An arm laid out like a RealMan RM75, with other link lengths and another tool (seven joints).
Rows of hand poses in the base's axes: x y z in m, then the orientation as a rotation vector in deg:
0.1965, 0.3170, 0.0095, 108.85, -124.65, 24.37
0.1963, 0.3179, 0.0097, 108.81, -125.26, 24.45
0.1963, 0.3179, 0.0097, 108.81, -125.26, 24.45
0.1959, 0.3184, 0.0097, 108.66, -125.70, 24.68
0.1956, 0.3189, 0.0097, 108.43, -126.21, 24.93
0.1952, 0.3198, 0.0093, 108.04, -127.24, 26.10
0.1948, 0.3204, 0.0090, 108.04, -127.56, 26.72
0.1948, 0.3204, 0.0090, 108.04, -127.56, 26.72
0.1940, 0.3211, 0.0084, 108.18, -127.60, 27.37
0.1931, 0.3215, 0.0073, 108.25, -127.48, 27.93
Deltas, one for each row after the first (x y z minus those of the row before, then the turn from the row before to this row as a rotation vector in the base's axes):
-0.0002, 0.0009, 0.0002, 0.28, -0.39, -0.22
0.0000, 0.0000, 0.0000, 0.00, 0.00, 0.00
-0.0004, 0.0005, 0.0000, 0.08, -0.33, -0.22
-0.0003, 0.0005, 0.0000, 0.07, -0.36, -0.28
-0.0004, 0.0009, -0.0004, -0.09, -1.11, -0.46
-0.0004, 0.0006, -0.0003, -0.08, -0.52, -0.05
0.0000, 0.0000, 0.0000, 0.00, 0.00, 0.00
-0.0008, 0.0007, -0.0006, -0.18, -0.42, 0.13
-0.0009, 0.0004, -0.0011, -0.26, -0.26, 0.13

